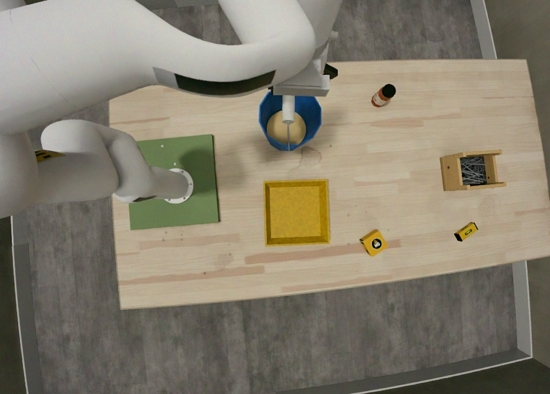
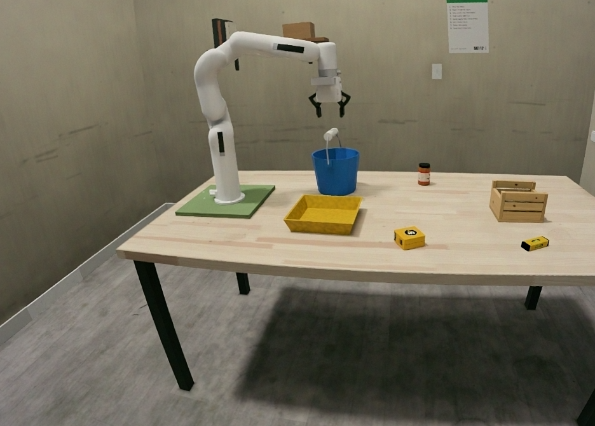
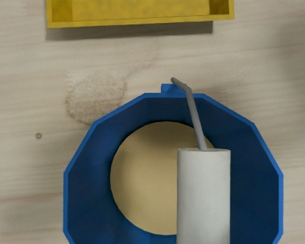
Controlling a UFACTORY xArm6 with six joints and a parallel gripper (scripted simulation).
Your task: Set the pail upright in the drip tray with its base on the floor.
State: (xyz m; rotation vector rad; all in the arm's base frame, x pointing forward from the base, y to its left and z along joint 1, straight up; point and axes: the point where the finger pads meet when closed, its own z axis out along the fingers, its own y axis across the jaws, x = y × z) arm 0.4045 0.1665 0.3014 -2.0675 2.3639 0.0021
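The wire handle is 11 cm below my hand. From my hand the other things lie so: blue pail: 1 cm ahead, 18 cm below; yellow drip tray: 1 cm ahead, 31 cm to the right, 30 cm below; small yellow level: 68 cm ahead, 47 cm to the right, 31 cm below.
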